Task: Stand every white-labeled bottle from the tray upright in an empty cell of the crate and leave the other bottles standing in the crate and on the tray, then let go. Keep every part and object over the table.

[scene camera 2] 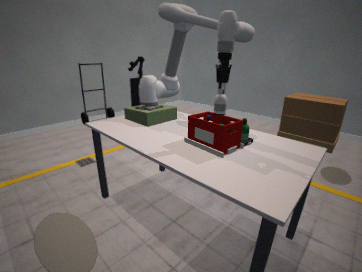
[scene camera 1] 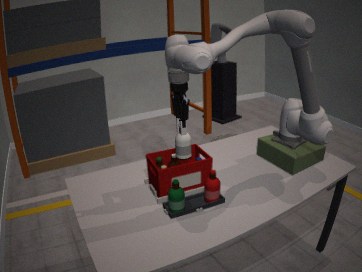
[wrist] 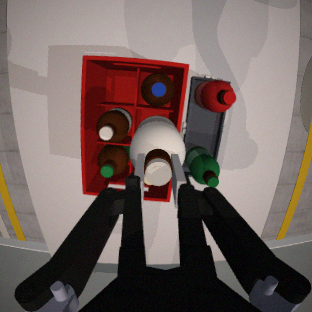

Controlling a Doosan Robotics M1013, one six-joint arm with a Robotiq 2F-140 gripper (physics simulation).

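Where they show: gripper, fingertip midpoint: [scene camera 2: 221,94] [scene camera 1: 181,132] [wrist: 157,164]; arm's base at its link origin: [scene camera 2: 149,107] [scene camera 1: 289,141].
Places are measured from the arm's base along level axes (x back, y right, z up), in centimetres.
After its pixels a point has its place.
Note:
My gripper [scene camera 1: 182,131] @[x -72.1, y 16.8, z 20.8 cm] [scene camera 2: 221,93] @[x -72.1, y 16.8, z 20.8 cm] [wrist: 157,164] @[x -72.1, y 16.8, z 20.8 cm] is shut on the neck of the white bottle [scene camera 1: 183,146] @[x -74.0, y 13.6, z 15.8 cm] [scene camera 2: 220,104] @[x -73.2, y 19.9, z 15.2 cm] [wrist: 157,137] @[x -69.2, y 16.2, z 20.1 cm], which hangs upright over the red crate [scene camera 1: 162,186] @[x -85.3, y 15.9, z -1.9 cm] [scene camera 2: 220,142] @[x -80.4, y 33.9, z -2.4 cm] [wrist: 86,125] @[x -67.9, y 29.5, z 5.5 cm], its base near rim height. In the wrist view it hides the crate's middle right cell and most of the near right one. The far left cell [wrist: 119,84] @[x -60.8, y 23.7, z -9.7 cm] is empty. Brown bottles with blue [wrist: 159,90] @[x -64.2, y 14.5, z 5.8 cm], white [wrist: 106,133] @[x -70.2, y 25.9, z 5.8 cm] and green [wrist: 107,171] @[x -77.9, y 27.7, z 5.8 cm] caps stand in other cells. A green bottle [scene camera 1: 176,198] @[x -87.1, y 3.1, z -1.2 cm] [scene camera 2: 245,131] @[x -87.0, y 9.0, z -1.8 cm] [wrist: 201,164] @[x -82.2, y 7.4, z 0.9 cm] and a red bottle [scene camera 1: 212,188] @[x -69.9, y -1.2, z -1.6 cm] [wrist: 212,95] @[x -66.9, y 3.5, z 1.6 cm] stand on the tray [scene camera 1: 194,204] @[x -76.5, y 3.6, z -9.9 cm] [wrist: 202,127] @[x -76.1, y 3.6, z -9.9 cm].
The tray lies close beside the crate on the table [scene camera 1: 120,220] @[x -109.9, y 15.6, z -10.5 cm] [scene camera 2: 280,175] @[x -113.3, y 37.5, z -10.5 cm] [wrist: 50,200] @[x -91.5, y 56.3, z -10.5 cm]. A pale strip [scene camera 2: 205,147] @[x -70.9, y 32.3, z -8.3 cm] runs along the crate's base. The arm stands on a green block [scene camera 1: 290,152] @[x -14.3, y -9.5, z 0.4 cm] [scene camera 2: 151,115] @[x -13.4, y 12.6, z -2.1 cm] at the table's other end.

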